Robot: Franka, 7 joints.
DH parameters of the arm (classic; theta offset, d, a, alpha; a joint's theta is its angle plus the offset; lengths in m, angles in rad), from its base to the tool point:
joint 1: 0 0.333 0 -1.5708
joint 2: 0 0 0 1.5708
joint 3: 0 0.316 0.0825 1.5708
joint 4: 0 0 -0.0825 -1.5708
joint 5: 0 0.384 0 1.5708
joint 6: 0 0 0.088 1.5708
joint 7: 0 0.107 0 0
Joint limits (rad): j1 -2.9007..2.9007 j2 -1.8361..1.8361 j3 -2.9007..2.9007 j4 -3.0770..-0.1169 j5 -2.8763..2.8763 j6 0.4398..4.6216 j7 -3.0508..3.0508
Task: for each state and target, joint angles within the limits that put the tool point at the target. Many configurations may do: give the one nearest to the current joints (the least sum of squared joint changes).
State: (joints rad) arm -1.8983 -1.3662 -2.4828 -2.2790 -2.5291 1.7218 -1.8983
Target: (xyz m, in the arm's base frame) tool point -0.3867 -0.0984 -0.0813
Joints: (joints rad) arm -1.3066 -1.8361 -2.2815 -2.2567 -2.5751 1.8603 -1.8983
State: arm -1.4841 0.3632 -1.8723 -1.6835 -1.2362 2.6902 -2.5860
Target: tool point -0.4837 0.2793 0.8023
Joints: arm -1.7180 0.2252 -2.1417 -1.5623 -1.2253 2.6392 -2.5860
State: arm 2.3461 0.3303 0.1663 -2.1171 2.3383 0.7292 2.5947
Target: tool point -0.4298 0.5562 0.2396
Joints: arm 2.1387 0.8851 -0.0252 -1.6310 2.5355 1.1494 2.5947
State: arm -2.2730 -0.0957 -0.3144 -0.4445 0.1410 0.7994 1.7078
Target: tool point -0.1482 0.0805 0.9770
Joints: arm -2.3709 -0.3395 -0.5645 -0.5392 0.0302 0.6421 1.7078
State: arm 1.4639 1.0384 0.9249 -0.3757 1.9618 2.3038 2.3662
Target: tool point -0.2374 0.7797 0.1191
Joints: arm 1.5174 1.4943 0.7785 -0.7804 1.9545 2.3947 2.3662
